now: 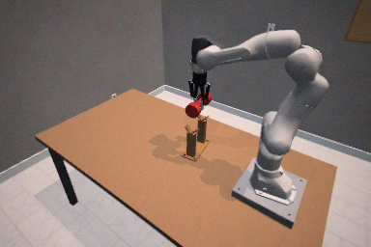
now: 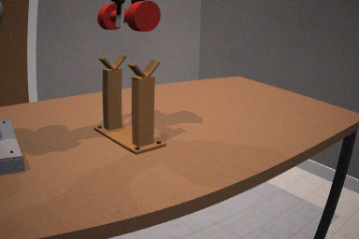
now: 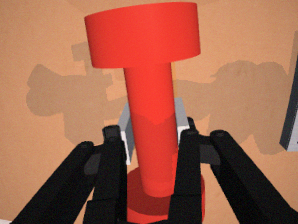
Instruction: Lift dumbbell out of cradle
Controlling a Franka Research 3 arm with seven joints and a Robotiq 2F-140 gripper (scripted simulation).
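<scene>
My hand is right at the red dumbbell. From my hand the other things lie so: cradle: 10 mm ahead, 240 mm below.
</scene>
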